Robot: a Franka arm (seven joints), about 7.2 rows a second.
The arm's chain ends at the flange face. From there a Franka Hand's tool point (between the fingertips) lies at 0.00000 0.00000 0.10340 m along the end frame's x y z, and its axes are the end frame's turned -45 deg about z.
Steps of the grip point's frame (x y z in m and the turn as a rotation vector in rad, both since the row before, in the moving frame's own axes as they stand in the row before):
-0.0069 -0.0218 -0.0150 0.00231 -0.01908 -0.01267
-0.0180 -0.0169 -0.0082 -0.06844 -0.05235 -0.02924
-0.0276 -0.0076 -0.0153 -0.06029 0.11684 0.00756
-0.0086 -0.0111 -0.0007 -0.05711 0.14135 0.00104
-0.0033 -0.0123 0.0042 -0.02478 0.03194 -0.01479
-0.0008 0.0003 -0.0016 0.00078 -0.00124 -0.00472
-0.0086 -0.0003 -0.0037 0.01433 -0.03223 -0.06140
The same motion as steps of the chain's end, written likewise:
-0.0187 -0.0118 -0.0150 -0.01186 -0.01513 -0.01267
-0.0260 -0.0080 -0.0078 -0.08541 0.01138 -0.02924
-0.0378 0.0182 -0.0144 0.03999 0.12525 0.00756
-0.0284 0.0044 0.0005 0.05957 0.14033 0.00104
-0.0152 -0.0058 0.0043 0.00506 0.04011 -0.01479
-0.0002 0.0007 -0.0016 -0.00033 -0.00143 -0.00472
-0.0029 0.0045 -0.0036 -0.01266 -0.03292 -0.06140

